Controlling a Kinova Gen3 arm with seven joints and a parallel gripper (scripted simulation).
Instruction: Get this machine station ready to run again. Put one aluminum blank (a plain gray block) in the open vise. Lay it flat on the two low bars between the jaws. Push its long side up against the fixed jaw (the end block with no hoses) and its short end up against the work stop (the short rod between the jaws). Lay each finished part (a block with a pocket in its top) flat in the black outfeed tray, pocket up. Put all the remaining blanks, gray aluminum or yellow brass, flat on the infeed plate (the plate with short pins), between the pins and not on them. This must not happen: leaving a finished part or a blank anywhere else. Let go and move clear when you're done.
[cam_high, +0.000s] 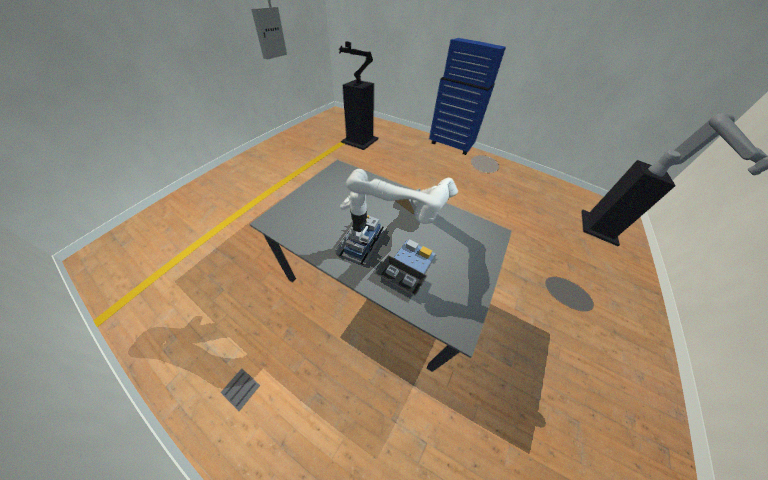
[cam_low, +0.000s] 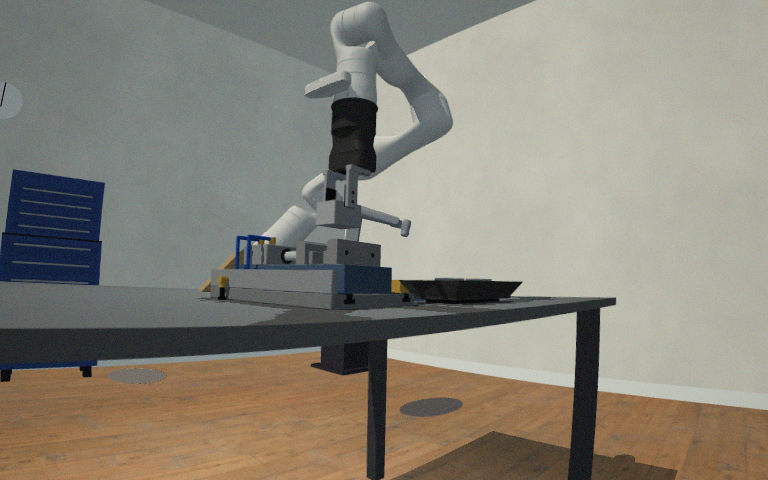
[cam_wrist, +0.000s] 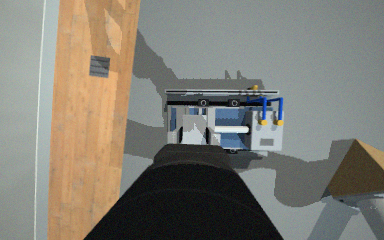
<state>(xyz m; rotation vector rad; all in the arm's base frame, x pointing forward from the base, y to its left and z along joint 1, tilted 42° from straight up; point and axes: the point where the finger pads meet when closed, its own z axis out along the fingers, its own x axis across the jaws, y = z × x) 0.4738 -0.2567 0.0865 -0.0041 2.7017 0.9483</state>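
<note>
Now: hand 30 mm above the gray blank. From my hand the other things lie so: yellow brass blank 170 mm behind, 350 mm to the left, 140 mm below.
</note>
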